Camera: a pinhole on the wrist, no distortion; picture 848 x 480 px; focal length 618.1 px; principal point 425.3 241.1 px. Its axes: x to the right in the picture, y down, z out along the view. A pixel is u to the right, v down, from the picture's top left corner.
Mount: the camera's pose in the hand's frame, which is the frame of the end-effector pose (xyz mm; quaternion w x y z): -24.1 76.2 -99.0 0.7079 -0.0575 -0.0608 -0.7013
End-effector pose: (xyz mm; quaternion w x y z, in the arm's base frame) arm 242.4 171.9 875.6 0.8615 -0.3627 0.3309 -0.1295
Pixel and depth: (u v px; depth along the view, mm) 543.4 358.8 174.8
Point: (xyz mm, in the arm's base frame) 300.0 261.7 860.8
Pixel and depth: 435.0 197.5 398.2
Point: 395.1 451.6 957.3
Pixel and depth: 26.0 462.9 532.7
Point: 599.7 652.6 630.6
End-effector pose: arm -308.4 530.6 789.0 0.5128 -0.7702 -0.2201 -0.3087
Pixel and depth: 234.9 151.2 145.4
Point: -237.6 509.2 651.6
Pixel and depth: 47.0 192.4 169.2
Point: -188.4 498.7 612.2
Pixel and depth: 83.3 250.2 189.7
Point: -168.8 515.7 614.4
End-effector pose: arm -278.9 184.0 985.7 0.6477 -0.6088 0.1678 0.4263
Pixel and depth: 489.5 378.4 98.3
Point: -343.0 174.1 934.2
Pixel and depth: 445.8 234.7 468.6
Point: -512.5 499.2 993.1
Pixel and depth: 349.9 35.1 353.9
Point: -569.4 341.0 1027.0
